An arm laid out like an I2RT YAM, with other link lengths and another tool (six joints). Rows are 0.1 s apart.
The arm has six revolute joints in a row. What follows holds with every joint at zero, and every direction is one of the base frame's.
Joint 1 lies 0.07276 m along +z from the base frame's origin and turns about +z.
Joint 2 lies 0.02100 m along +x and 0.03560 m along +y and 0.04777 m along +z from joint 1 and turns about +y.
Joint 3 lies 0.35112 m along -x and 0.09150 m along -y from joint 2 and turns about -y.
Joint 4 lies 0.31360 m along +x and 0.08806 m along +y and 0.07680 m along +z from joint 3 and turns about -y.
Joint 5 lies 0.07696 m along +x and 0.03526 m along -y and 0.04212 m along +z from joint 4 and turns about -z.
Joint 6 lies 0.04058 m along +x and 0.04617 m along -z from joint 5 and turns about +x.
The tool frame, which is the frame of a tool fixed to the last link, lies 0.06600 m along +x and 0.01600 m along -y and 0.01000 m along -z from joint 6; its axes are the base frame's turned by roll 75.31, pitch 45.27 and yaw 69.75 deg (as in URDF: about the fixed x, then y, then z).
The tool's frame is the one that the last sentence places.
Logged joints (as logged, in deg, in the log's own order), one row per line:
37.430, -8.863, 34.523, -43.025, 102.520, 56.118
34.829, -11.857, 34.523, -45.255, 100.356, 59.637
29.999, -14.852, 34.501, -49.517, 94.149, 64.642
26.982, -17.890, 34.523, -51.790, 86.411, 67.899
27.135, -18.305, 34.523, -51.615, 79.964, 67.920
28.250, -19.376, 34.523, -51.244, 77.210, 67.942
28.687, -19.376, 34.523, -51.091, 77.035, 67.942
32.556, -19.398, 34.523, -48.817, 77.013, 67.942
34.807, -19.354, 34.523, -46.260, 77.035, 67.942
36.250, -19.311, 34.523, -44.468, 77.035, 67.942
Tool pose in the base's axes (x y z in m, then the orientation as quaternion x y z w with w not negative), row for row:
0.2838, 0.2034, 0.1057, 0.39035, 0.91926, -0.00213, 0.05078
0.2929, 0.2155, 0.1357, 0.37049, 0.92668, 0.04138, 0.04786
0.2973, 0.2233, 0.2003, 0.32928, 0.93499, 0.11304, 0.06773
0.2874, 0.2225, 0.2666, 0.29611, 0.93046, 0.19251, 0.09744
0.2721, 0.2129, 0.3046, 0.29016, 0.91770, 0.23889, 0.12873
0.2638, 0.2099, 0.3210, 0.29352, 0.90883, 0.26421, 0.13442
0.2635, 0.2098, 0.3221, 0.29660, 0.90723, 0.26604, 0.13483
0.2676, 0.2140, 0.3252, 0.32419, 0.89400, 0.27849, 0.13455
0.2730, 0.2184, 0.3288, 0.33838, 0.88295, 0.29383, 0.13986
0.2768, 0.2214, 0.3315, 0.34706, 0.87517, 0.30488, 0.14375
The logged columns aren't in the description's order. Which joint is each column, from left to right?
Columns, left to right: joint 6, joint 5, joint 1, joint 4, joint 2, joint 3.
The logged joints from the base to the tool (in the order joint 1, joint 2, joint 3, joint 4, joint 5, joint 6), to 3 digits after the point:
34.523, 102.520, 56.118, -43.025, -8.863, 37.430
34.523, 100.356, 59.637, -45.255, -11.857, 34.829
34.501, 94.149, 64.642, -49.517, -14.852, 29.999
34.523, 86.411, 67.899, -51.790, -17.890, 26.982
34.523, 79.964, 67.920, -51.615, -18.305, 27.135
34.523, 77.210, 67.942, -51.244, -19.376, 28.250
34.523, 77.035, 67.942, -51.091, -19.376, 28.687
34.523, 77.013, 67.942, -48.817, -19.398, 32.556
34.523, 77.035, 67.942, -46.260, -19.354, 34.807
34.523, 77.035, 67.942, -44.468, -19.311, 36.250

